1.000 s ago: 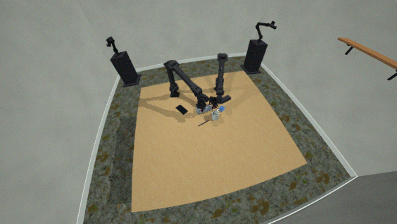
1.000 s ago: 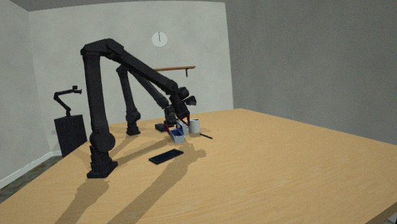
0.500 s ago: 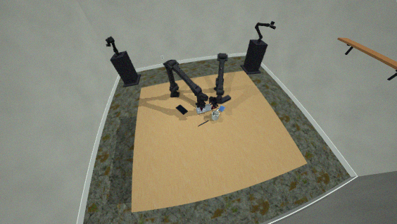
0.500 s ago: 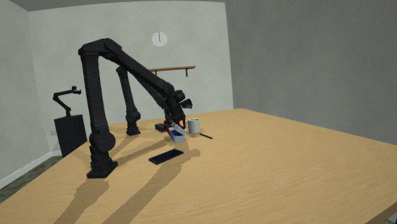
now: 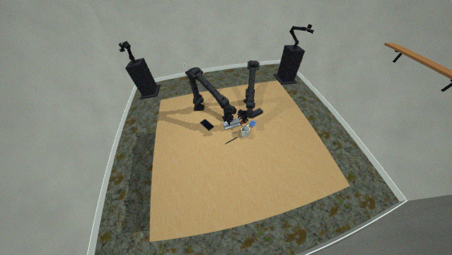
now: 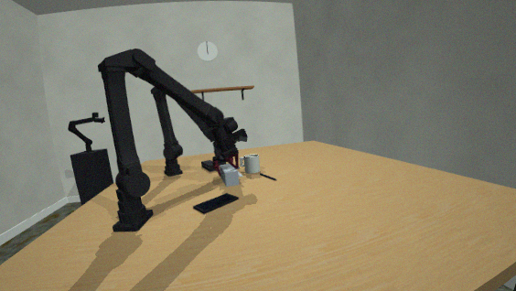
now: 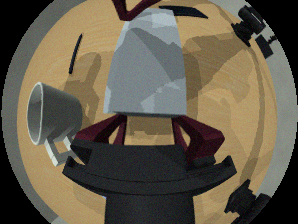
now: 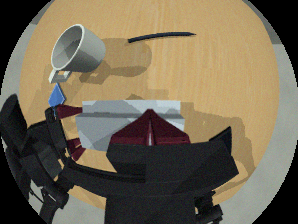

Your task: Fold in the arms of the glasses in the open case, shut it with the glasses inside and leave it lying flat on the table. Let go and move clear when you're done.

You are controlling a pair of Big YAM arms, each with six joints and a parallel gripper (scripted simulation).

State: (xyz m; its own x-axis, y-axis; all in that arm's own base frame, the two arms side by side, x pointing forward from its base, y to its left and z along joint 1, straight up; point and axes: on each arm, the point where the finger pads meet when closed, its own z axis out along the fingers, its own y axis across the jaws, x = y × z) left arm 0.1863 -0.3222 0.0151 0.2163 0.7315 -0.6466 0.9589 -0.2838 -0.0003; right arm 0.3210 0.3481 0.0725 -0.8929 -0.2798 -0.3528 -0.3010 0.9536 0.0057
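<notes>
Right now my right hand is 40 mm past the glasses case, 30 mm to the right of it and 30 mm above it. Also, from my right hand: white mug 150 mm to the left, 90 mm ahead, 40 mm below; then blue card 260 mm to the left, 70 mm below, 20 mm behind; then black-framed glasses 50 mm below, 30 mm behind, 20 mm to the left.
</notes>
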